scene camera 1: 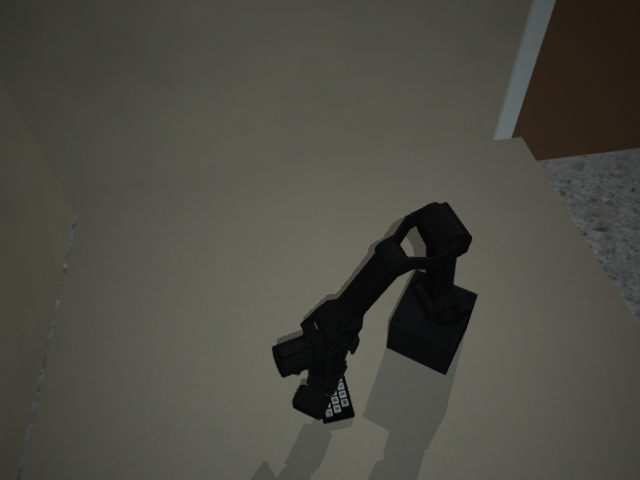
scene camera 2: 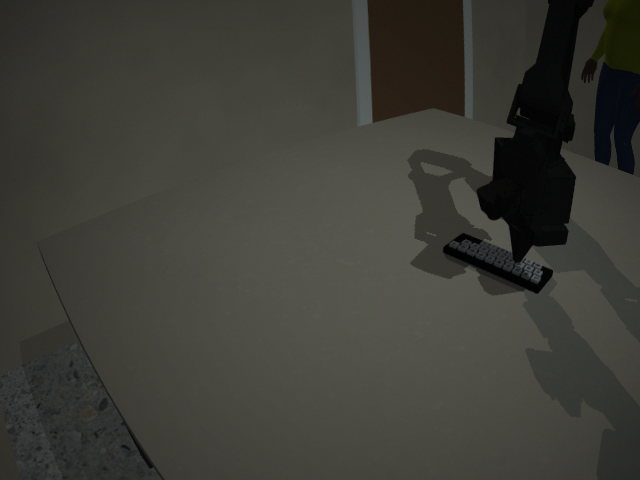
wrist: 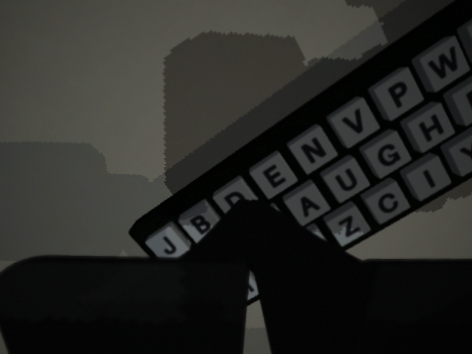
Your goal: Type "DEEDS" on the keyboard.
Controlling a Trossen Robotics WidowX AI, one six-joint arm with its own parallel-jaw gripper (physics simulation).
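Places are measured from the arm's base along level axes (x back, y up, z left), in metres.
Pixels of known places: gripper, between the fingertips: (scene camera 1: 325, 390) (scene camera 2: 516, 261) (wrist: 248, 211); arm's base, origin of its link: (scene camera 1: 443, 314).
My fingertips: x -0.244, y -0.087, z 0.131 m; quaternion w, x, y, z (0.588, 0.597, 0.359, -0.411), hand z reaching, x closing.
Observation:
Ahead of a thing's pixels: the offset from my fingertips to its top centre. Level surfaces: height alone.
The small black keyboard {dx +0.006, dy -0.012, dz -0.043 m} (scene camera 1: 344, 402) (scene camera 2: 489, 257) (wrist: 349, 179) with pale keys lies flat on the table. In the wrist view it runs diagonally, with J, B, D, E, N, V, P, W along the upper row. The D key {dx -0.001, dy -0.012, dz +0.005 m} (wrist: 231, 198) is partly covered by the fingertips; the E key {dx -0.005, dy -0.012, dz -0.013 m} (wrist: 273, 175) shows fully. My gripper (scene camera 2: 518, 259) (wrist: 248, 211) is shut and empty, pointing down over the keyboard, its tips by the lower edge of D, left of A. Whether they touch a key cannot be told. Keys beneath the fingers are hidden, and no S key can be made out.
The arm's base (scene camera 1: 431, 322) stands on the table {dy -0.030 m} (scene camera 1: 206, 310) (scene camera 2: 258, 310), right of the keyboard in the first scene view. Walls and a brown door (scene camera 1: 589, 77) (scene camera 2: 416, 56) are behind. A person in a yellow-green top (scene camera 2: 622, 36) stands beyond the table. Arm shadows cross the table.

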